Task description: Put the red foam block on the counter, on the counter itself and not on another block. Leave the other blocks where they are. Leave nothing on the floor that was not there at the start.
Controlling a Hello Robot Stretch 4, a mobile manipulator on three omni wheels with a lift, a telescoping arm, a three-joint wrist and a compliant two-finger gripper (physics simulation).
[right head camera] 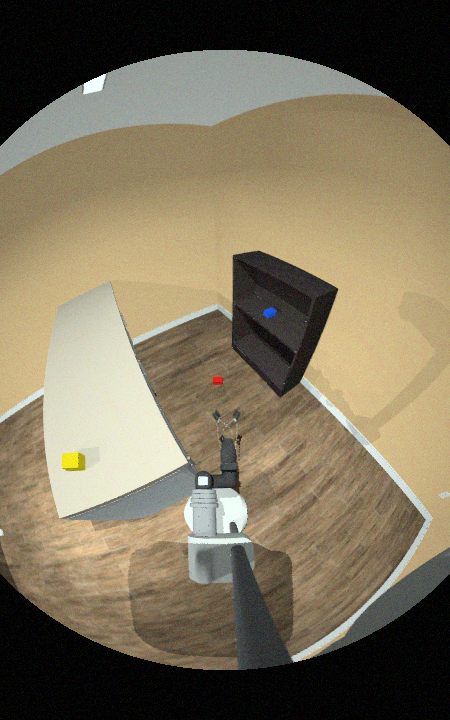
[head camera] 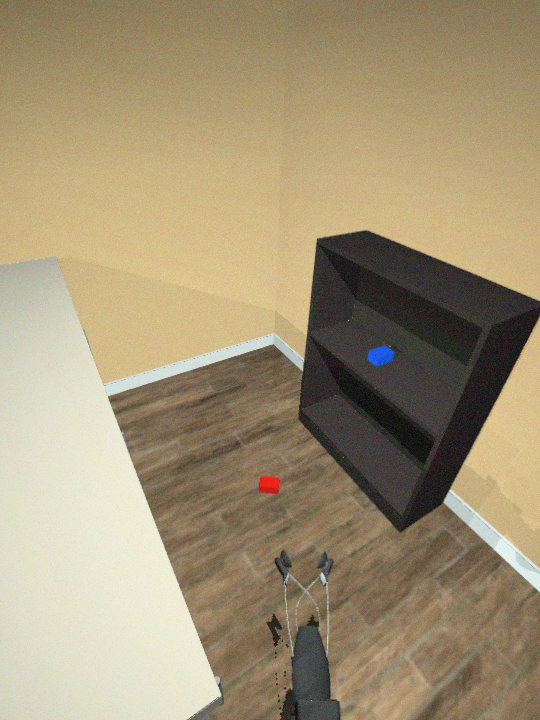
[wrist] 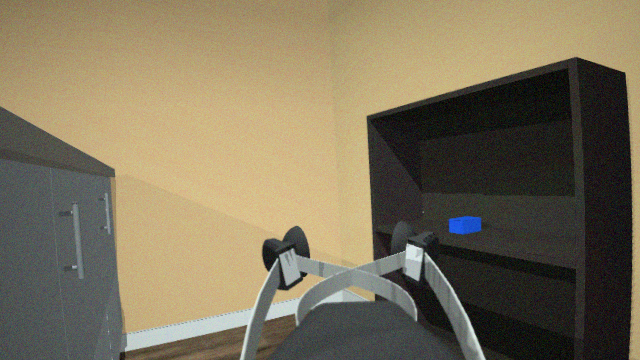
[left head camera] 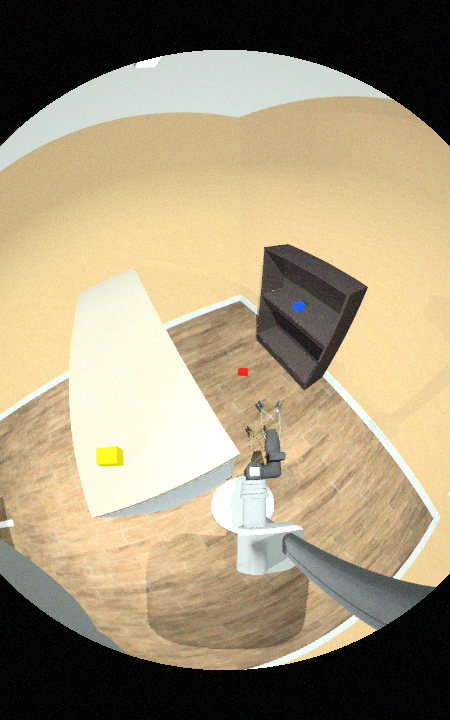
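Seen in the pictures: gripper, fingertip midpoint: [right head camera: 225, 409] [head camera: 303, 551] [wrist: 349, 244] [left head camera: 268, 400]; robot's base at its link origin: [right head camera: 217, 511] [left head camera: 241, 503].
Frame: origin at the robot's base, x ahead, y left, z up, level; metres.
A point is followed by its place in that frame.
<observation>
The red foam block [head camera: 269, 485] {x 1.162, y -0.029, z 0.018 m} [left head camera: 243, 371] {x 1.164, y -0.035, z 0.017 m} [right head camera: 217, 380] {x 1.162, y -0.031, z 0.018 m} lies on the wood floor between the counter and the bookshelf; it does not show in the wrist view. My gripper [head camera: 304, 562] {x 0.485, y -0.088, z 0.753 m} [left head camera: 269, 406] {x 0.485, y -0.088, z 0.753 m} [right head camera: 227, 415] {x 0.485, y -0.088, z 0.753 m} [wrist: 349, 244] {x 0.485, y -0.088, z 0.753 m} is open and empty, its fingers wide apart. In the head view it appears nearer to me than the red block and a little to its right, raised above the floor. The counter [head camera: 75, 494] {x 0.519, y 0.366, z 0.882 m} [left head camera: 143, 371] {x 0.550, y 0.458, z 0.882 m} [right head camera: 100, 382] {x 0.551, y 0.493, z 0.882 m} with a pale top is on the left. A yellow block [left head camera: 108, 456] {x 0.159, y 0.488, z 0.927 m} [right head camera: 72, 461] {x 0.159, y 0.482, z 0.927 m} sits on its near end.
A blue block [head camera: 380, 355] {x 1.386, y -0.482, z 0.629 m} [left head camera: 298, 305] {x 1.388, y -0.485, z 0.629 m} [right head camera: 269, 312] {x 1.381, y -0.484, z 0.628 m} [wrist: 465, 225] {x 1.373, y -0.481, z 0.612 m} sits on the middle shelf of the dark bookshelf [head camera: 465, 386] {x 0.967, y -0.609, z 0.815 m} [left head camera: 339, 331] {x 1.020, y -0.697, z 0.687 m} [right head camera: 312, 339] {x 1.050, y -0.747, z 0.627 m} [wrist: 579, 210] {x 0.975, y -0.601, z 0.697 m} at the right. Handles [wrist: 77, 240] {x 0.768, y 0.379, z 0.713 m} stick out from the counter's grey front. Walls meet in a corner behind.
</observation>
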